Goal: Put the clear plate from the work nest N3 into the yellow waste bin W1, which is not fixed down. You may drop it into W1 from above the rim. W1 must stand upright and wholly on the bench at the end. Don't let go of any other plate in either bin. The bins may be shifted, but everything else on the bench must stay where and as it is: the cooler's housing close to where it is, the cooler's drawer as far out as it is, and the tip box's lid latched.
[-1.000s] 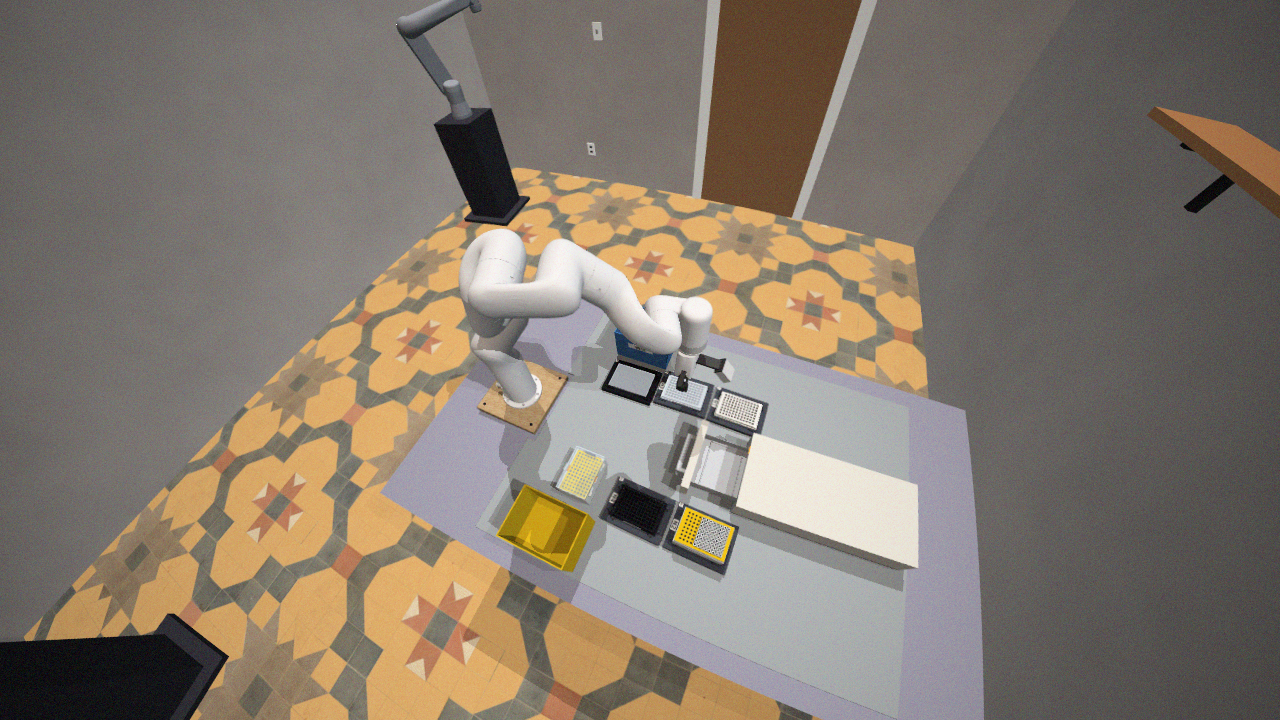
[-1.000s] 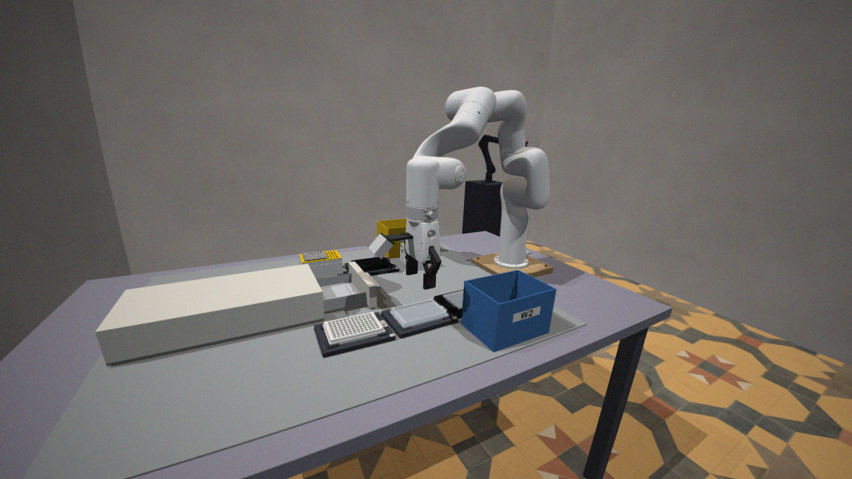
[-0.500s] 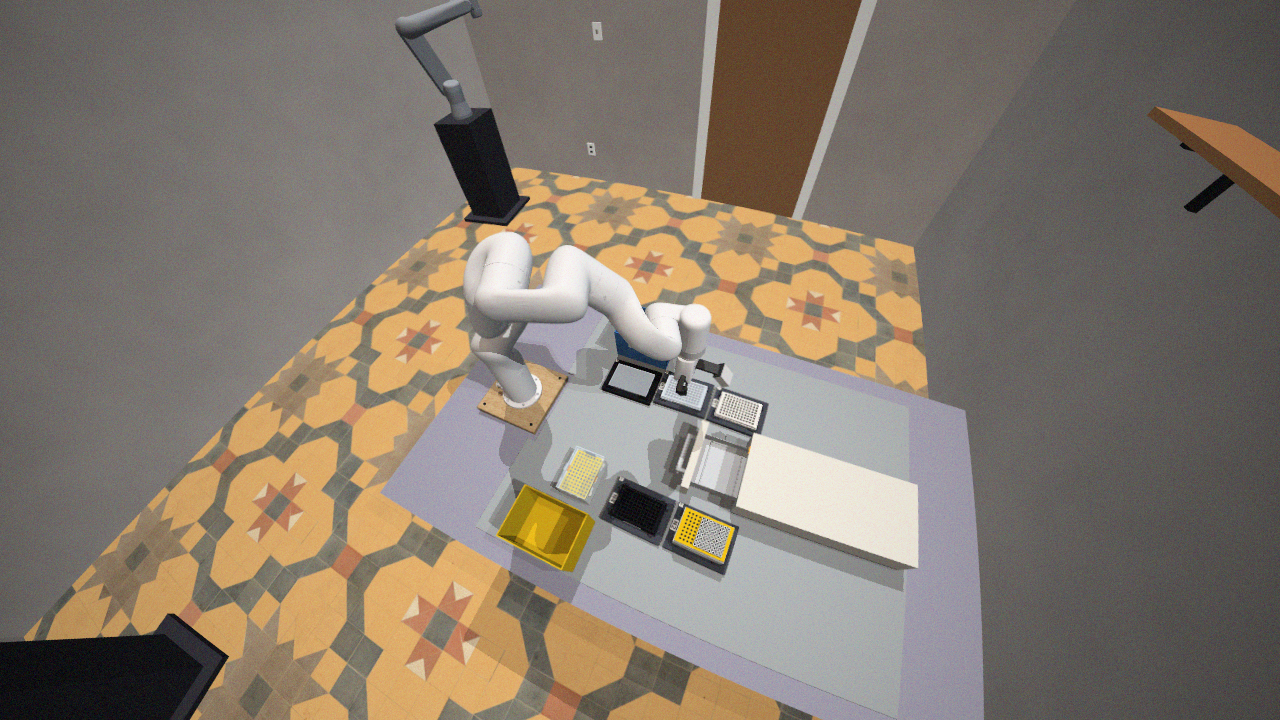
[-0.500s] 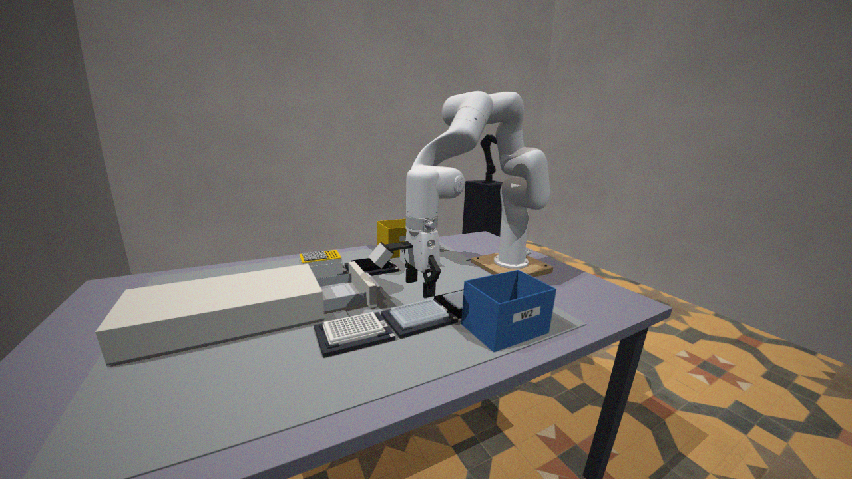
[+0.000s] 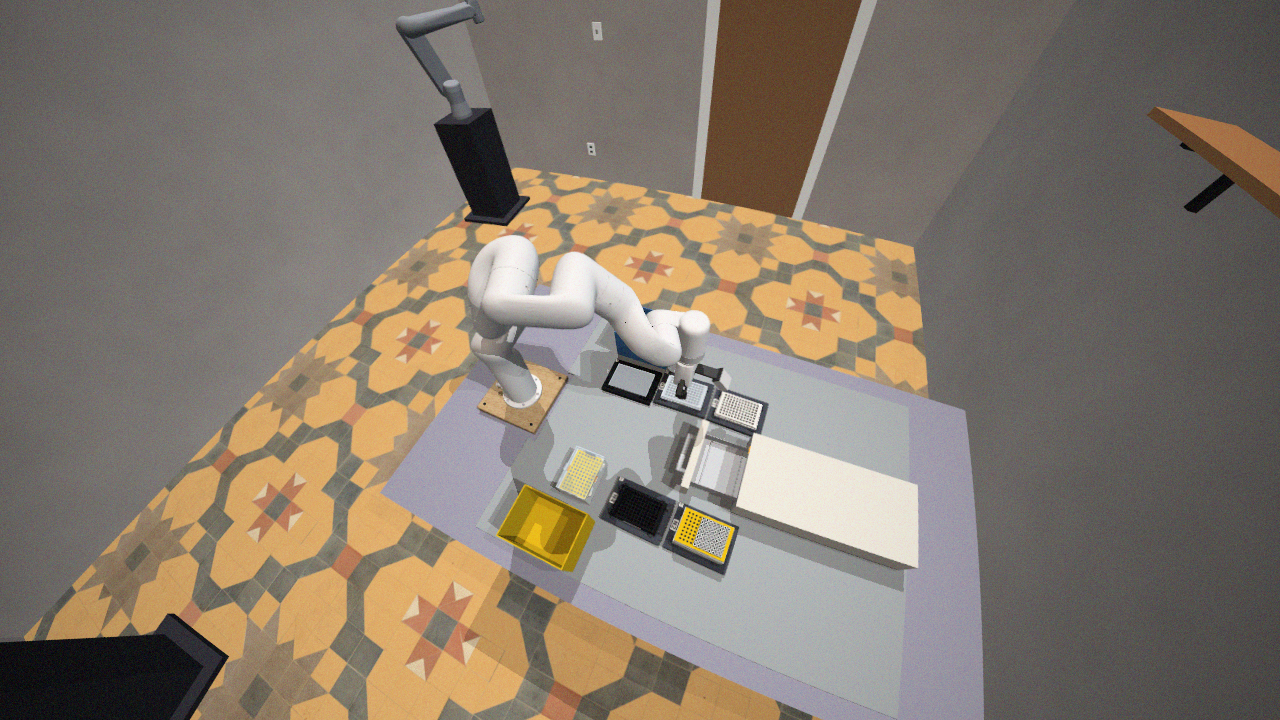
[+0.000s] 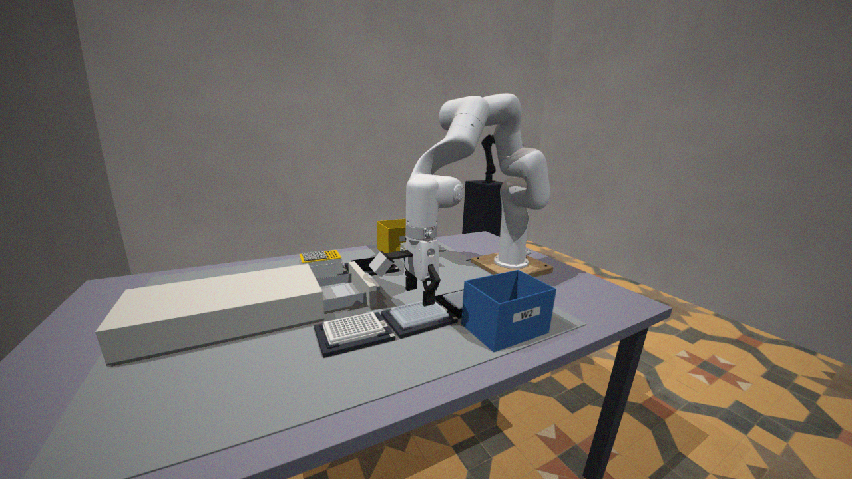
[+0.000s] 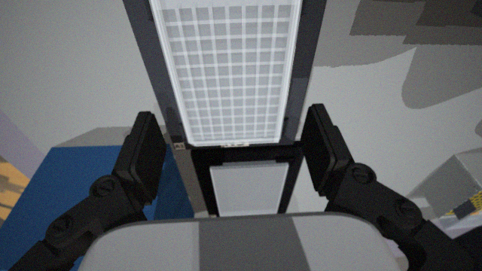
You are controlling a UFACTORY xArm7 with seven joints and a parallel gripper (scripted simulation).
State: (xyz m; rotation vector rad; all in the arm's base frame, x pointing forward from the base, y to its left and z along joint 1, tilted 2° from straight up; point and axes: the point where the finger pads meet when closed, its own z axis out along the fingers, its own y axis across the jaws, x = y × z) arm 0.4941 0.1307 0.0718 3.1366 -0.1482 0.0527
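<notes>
My gripper is now 50 mm above the clear plate. Also, from my hand: blue bin W2 (160 mm behind, 150 mm to the left, 30 mm below); then white plate (170 mm ahead, 20 mm to the right, 50 mm below); then drawer (190 mm ahead, 210 mm to the right, 50 mm below).
</notes>
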